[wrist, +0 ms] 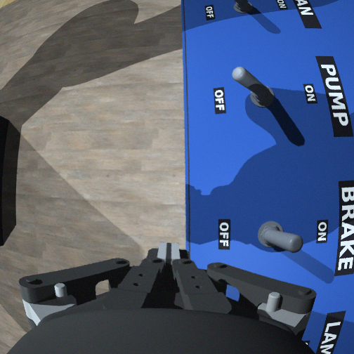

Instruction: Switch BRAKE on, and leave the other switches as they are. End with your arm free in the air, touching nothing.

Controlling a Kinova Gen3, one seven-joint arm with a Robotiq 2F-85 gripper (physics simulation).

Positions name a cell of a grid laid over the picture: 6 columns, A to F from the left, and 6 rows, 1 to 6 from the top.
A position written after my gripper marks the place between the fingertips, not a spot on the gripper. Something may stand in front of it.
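My gripper (C5) is visible, as is a blue panel (E3).
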